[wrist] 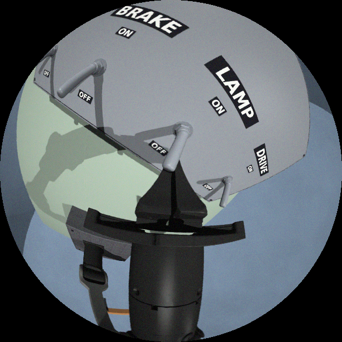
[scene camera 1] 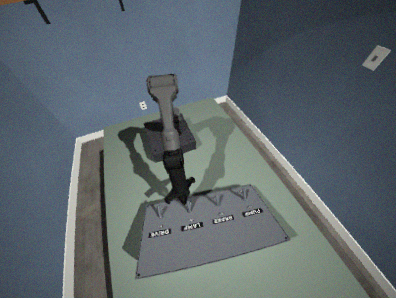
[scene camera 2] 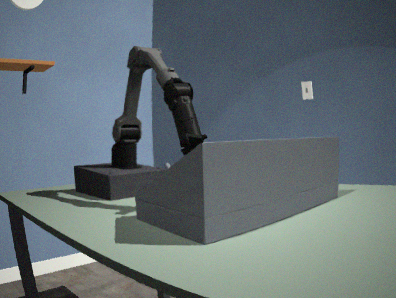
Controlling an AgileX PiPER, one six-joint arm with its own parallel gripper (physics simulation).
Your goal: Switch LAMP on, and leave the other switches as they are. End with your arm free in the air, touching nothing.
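The grey switch panel (scene camera 1: 215, 252) (scene camera 2: 270, 185) (wrist: 165, 85) stands on the table with a sloped face. The LAMP switch (scene camera 1: 188, 205) (wrist: 176, 147) is a grey lever pointing toward the OFF side, at the panel's lower edge. My gripper (scene camera 1: 184, 201) (wrist: 171, 162) is shut and empty, its fingertips right at the free end of the LAMP lever; whether they touch it I cannot tell. In scene camera 2 the panel's side partly hides the fingers. The DRIVE switch (scene camera 1: 160, 210) (wrist: 226, 191), the BRAKE switch (scene camera 1: 216, 199) (wrist: 80, 79) and the PUMP switch (scene camera 1: 242, 192) also point to OFF.
The arm's dark base block (scene camera 1: 185, 142) (scene camera 2: 92, 182) (wrist: 100, 242) stands on the green table (scene camera 1: 240, 165) (scene camera 2: 300, 250) behind the panel. The DRIVE and BRAKE levers flank the LAMP lever. An orange shelf (scene camera 2: 25, 65) is on the wall.
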